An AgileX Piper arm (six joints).
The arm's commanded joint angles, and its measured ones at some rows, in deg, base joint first. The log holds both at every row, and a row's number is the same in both.
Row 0, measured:
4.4, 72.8, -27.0, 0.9, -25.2, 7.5
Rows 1 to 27, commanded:
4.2, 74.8, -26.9, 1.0, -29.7, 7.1
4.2, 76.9, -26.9, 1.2, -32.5, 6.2
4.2, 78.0, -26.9, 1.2, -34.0, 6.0
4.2, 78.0, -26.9, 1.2, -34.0, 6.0
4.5, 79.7, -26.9, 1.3, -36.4, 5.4
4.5, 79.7, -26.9, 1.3, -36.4, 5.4
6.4, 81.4, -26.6, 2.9, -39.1, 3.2
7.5, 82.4, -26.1, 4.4, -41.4, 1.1
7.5, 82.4, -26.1, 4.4, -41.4, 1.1
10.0, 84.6, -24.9, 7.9, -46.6, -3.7
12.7, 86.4, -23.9, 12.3, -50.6, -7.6
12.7, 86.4, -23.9, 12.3, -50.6, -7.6
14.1, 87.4, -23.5, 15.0, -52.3, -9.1
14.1, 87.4, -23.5, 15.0, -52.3, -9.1
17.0, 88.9, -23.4, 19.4, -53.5, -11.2
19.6, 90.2, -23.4, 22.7, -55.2, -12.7
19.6, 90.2, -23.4, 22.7, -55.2, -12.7
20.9, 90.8, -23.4, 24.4, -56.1, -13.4
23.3, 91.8, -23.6, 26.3, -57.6, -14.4
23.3, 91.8, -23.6, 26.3, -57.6, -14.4
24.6, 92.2, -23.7, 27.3, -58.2, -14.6
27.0, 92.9, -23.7, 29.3, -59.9, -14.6
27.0, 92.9, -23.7, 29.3, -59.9, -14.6
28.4, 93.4, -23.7, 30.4, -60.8, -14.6
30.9, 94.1, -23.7, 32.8, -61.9, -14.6
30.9, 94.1, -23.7, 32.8, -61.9, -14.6
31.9, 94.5, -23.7, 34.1, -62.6, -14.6
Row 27, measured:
29.2, 93.9, -23.5, 30.8, -59.9, -13.6
